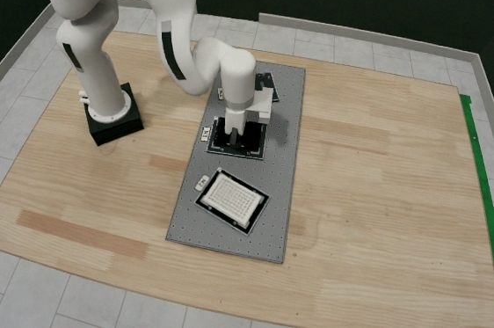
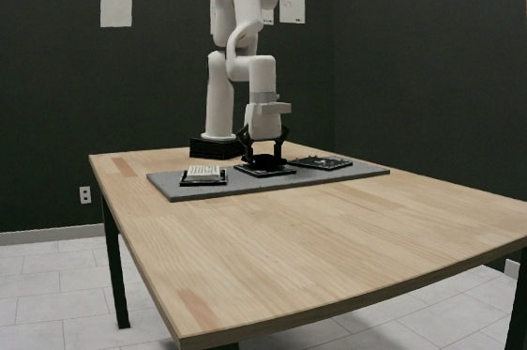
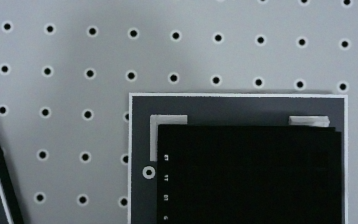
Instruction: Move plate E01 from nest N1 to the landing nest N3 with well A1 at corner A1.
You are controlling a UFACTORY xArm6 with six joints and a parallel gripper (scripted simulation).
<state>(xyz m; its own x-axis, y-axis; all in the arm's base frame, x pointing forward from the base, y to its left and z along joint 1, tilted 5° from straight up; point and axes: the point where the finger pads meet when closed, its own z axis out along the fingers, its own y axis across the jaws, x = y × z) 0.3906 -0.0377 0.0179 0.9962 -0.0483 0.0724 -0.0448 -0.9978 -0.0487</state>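
The nest N3 is 40 mm below my hand. From my hand the other things lie so: black plate E01: 10 mm below; white plate E07: 190 mm to the right, 30 mm below, 10 mm ahead.
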